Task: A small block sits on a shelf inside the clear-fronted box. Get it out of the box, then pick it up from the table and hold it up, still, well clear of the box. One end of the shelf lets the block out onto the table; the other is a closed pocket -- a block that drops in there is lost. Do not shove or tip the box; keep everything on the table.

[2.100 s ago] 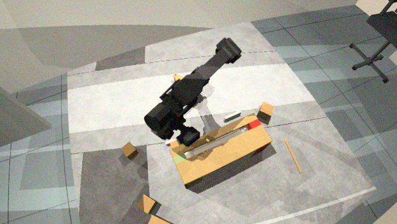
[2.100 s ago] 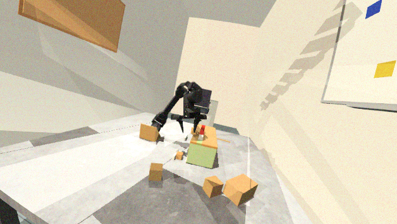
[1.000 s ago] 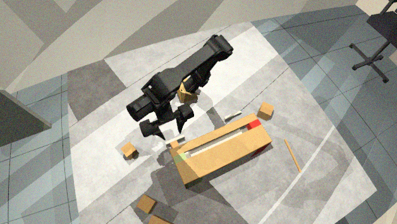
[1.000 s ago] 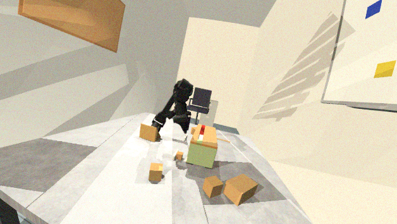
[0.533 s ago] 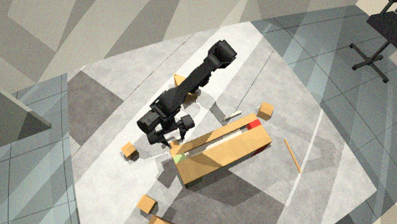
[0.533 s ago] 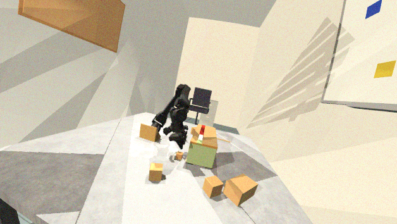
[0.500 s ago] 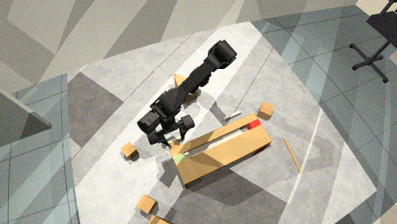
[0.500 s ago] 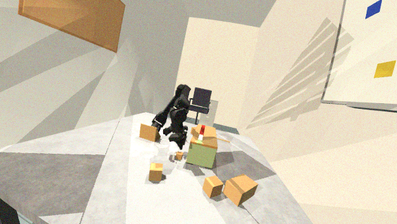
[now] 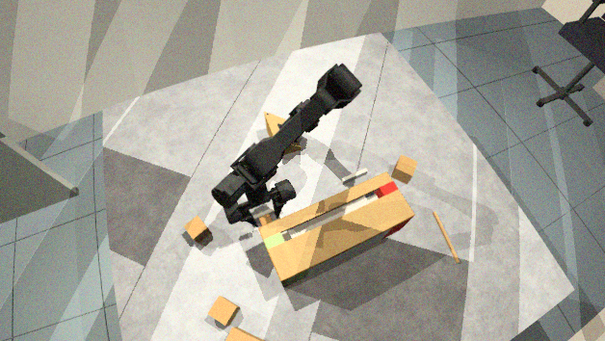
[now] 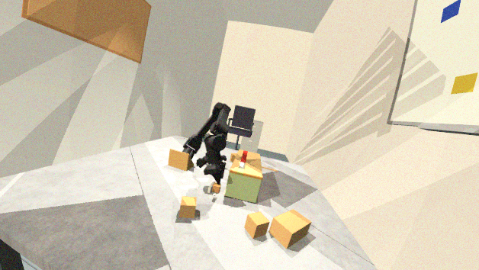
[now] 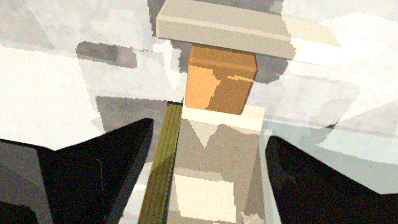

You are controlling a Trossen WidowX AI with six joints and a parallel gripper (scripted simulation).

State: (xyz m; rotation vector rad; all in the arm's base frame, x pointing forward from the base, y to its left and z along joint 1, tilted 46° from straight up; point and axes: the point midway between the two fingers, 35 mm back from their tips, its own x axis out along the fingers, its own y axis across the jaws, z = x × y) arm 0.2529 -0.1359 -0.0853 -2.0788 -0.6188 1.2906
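The orange block lies 40 mm below my gripper tip and 10 mm behind it. From my gripper tip the other things lie so: thin stick: 490 mm to the left, 230 mm ahead, 50 mm below; then wooden box: 170 mm to the left, 50 mm ahead, 10 mm above.
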